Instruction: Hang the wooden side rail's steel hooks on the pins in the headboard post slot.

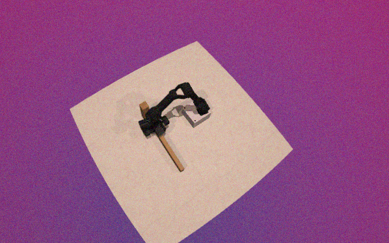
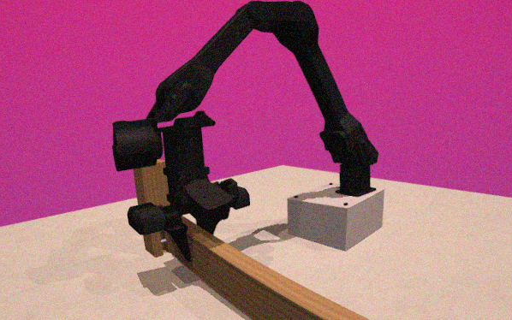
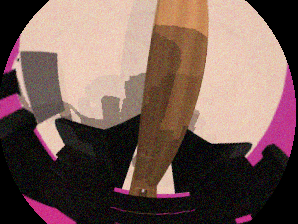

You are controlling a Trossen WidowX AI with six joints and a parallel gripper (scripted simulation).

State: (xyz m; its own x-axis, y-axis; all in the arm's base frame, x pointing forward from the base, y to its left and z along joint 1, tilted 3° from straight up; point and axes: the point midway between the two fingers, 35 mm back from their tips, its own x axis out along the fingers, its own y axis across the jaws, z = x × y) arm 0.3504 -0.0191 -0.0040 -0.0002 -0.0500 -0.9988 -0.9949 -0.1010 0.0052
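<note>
Now: the wooden headboard post 20 mm ahead of my gripper tip, 150 mm to the right of it and 40 mm above it.
</note>
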